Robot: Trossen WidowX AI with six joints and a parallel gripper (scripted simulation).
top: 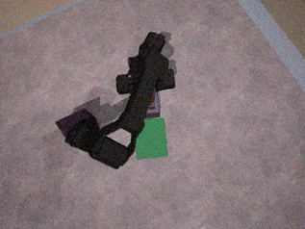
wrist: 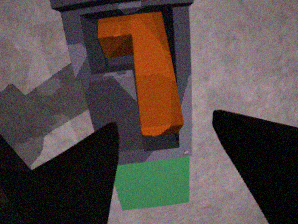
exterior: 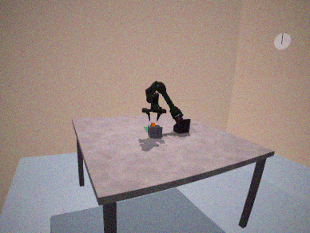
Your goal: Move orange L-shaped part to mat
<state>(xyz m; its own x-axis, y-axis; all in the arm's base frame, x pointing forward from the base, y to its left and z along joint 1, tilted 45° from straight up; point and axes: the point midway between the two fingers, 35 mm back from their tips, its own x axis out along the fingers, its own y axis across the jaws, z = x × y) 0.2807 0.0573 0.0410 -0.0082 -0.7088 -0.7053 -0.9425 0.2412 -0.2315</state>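
My gripper tip is now 7 cm above the orange L-shaped part and 4 cm to the right of it. The rest, counted from my gripper tip: green mat (13 cm to the right, 13 cm below, 6 cm behind).
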